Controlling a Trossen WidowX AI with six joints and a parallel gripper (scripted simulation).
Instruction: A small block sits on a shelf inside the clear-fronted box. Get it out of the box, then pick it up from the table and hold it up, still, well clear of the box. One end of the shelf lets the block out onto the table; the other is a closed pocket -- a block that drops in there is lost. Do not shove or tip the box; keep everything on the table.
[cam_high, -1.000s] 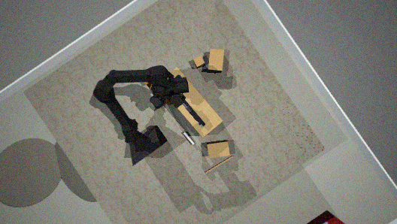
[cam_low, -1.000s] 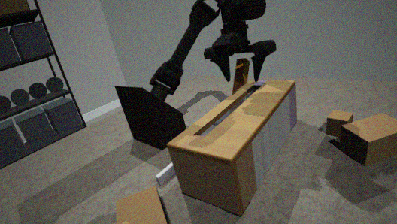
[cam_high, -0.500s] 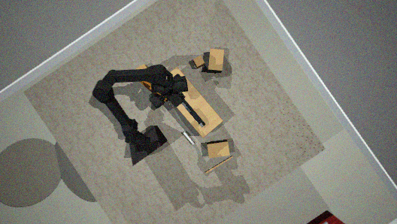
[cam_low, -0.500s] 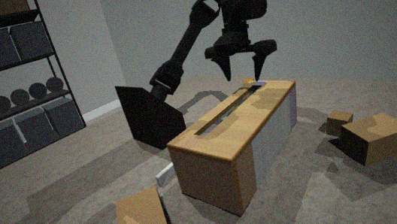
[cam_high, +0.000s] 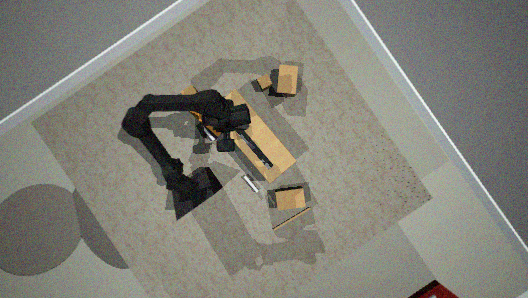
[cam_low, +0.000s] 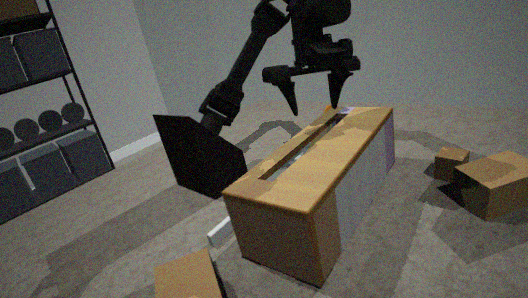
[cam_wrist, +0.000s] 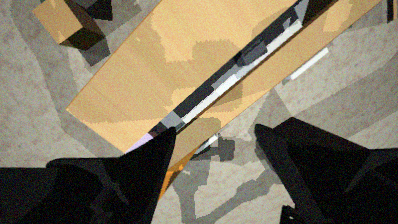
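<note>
The box is 9 cm below my gripper tip, 7 cm to the right of it and 3 cm ahead of it. From my gripper tip the other things lie so: thin rod 46 cm to the right, 15 cm below, 3 cm ahead; then block 9 cm to the right, 7 cm below, 5 cm ahead.
</note>
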